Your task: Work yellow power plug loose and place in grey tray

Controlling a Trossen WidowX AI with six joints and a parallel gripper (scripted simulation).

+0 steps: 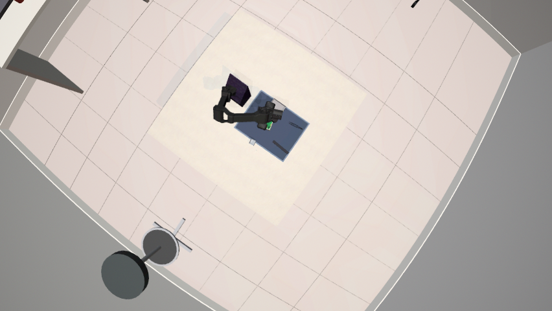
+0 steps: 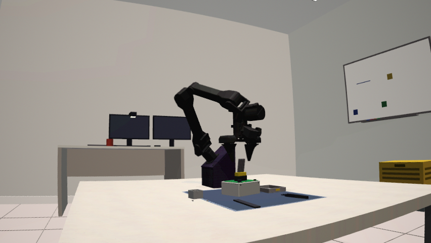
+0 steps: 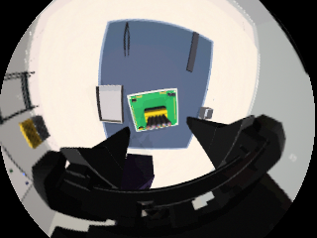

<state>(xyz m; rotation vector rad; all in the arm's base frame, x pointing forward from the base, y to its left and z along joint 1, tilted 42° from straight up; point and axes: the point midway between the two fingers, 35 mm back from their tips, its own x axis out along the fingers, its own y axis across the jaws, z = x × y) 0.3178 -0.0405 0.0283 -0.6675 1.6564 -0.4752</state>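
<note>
Right now the yellow power plug is 50 mm below my gripper tip. From my gripper tip the other things lie so: grey tray: 140 mm to the left, 130 mm below, 10 mm ahead; then blue mat: 130 mm below, 50 mm ahead, 10 mm to the right.
</note>
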